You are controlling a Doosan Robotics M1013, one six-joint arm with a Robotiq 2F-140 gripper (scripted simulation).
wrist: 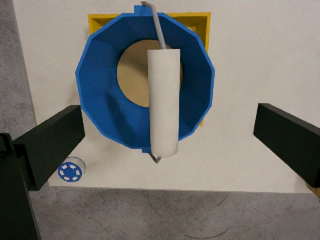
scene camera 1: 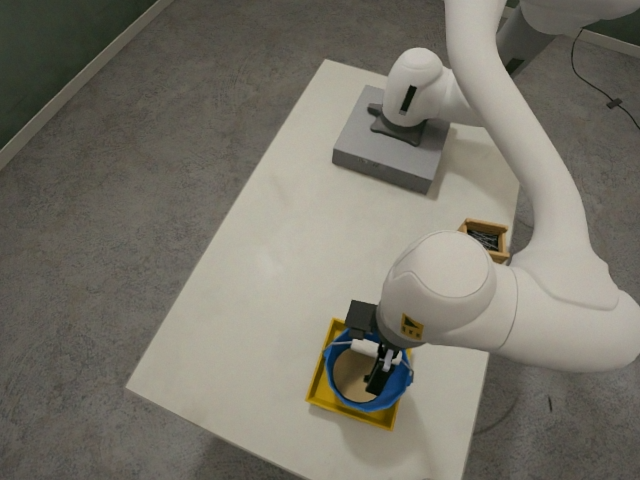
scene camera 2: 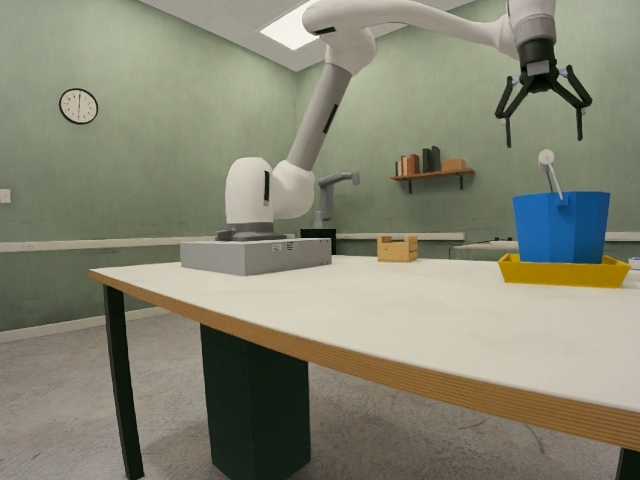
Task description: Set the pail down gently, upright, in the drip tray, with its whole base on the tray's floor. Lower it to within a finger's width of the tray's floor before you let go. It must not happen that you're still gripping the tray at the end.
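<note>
My gripper is in the picture (scene camera 2: 543, 142), and the wrist view shows my gripper too (wrist: 169, 120). There's a small wooden box (scene camera 1: 491, 235), and scene camera 2 shows that box as well (scene camera 2: 397, 252). I can also see a blue pail (scene camera 2: 549, 230), plus a yellow drip tray (scene camera 1: 319, 393), and the wrist view shows the tray too (wrist: 200, 24).
</note>
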